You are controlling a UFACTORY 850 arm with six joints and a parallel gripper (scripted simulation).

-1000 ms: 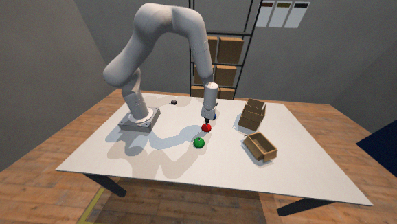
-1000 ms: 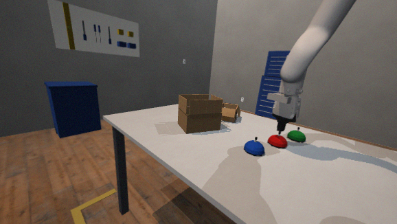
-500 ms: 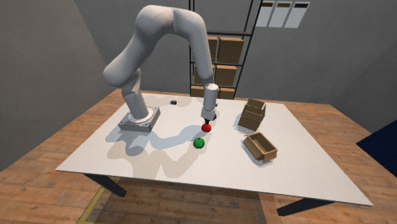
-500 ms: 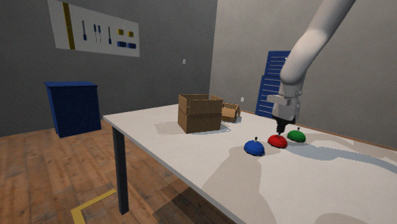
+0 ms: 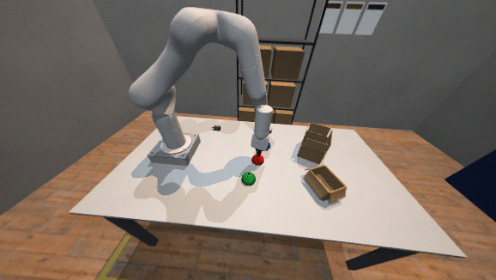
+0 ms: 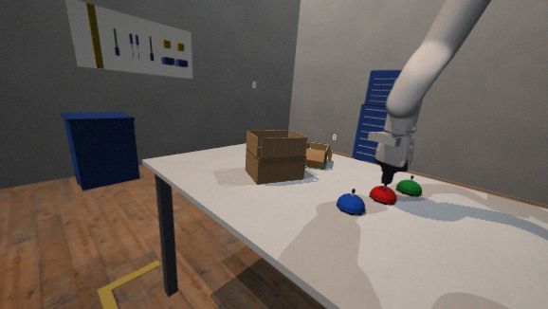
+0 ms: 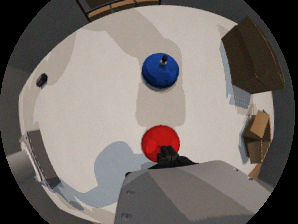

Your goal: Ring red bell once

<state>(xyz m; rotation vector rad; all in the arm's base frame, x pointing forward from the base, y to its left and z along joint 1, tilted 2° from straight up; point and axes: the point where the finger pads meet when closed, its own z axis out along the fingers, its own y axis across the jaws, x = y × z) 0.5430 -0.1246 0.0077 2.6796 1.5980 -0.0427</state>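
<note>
The red bell lies 4 cm below my hand. Also, from my hand: blue bell (8 cm ahead, 14 cm to the left, 4 cm below); then dark object (31 cm behind, 38 cm to the left, 6 cm below); then green bell (8 cm behind, 14 cm to the right, 4 cm below).
</note>
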